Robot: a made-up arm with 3 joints.
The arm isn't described. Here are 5 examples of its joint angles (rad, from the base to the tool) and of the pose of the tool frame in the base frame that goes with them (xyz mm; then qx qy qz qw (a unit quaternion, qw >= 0)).
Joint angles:
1: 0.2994 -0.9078 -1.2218
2: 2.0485 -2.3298 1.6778
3: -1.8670 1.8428 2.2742
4: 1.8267 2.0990 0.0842
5: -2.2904 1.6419 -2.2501
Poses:
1: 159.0 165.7 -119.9 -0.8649 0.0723 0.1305 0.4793
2: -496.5 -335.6 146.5 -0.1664 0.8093 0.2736 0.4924
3: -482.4 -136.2 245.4 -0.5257 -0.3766 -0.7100 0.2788
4: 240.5 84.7 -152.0 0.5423 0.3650 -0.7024 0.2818
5: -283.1 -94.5 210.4 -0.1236 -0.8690 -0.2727 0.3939
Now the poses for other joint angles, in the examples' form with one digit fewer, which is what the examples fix.
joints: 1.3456 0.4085 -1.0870
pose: 13 251 -84 -0.260 0.588 0.207 0.738
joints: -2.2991 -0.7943 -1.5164
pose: -32 226 433 -0.374 -0.368 -0.835 0.165
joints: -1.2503 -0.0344 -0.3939
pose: 294 310 297 -0.172 -0.572 -0.124 0.792
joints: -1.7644 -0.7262 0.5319
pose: 432 251 471 -0.062 -0.768 -0.075 0.632
